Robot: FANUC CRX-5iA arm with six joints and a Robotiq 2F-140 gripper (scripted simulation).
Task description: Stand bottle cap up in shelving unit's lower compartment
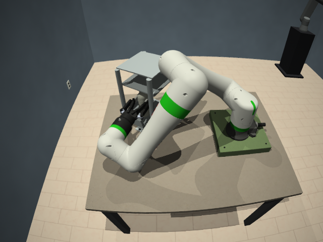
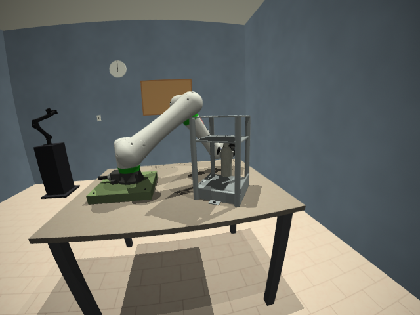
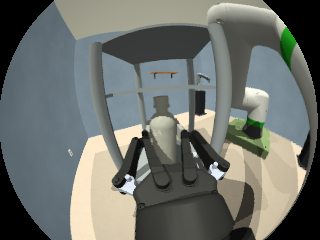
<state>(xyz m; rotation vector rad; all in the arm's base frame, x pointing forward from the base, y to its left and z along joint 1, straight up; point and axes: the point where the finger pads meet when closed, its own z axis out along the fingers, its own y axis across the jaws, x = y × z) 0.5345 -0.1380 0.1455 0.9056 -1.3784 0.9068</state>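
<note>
Now: hand 4 cm to the left of the grey shelving unit and 3 cm past it. Also, from my hand: pale grey bottle: 1 cm above.
</note>
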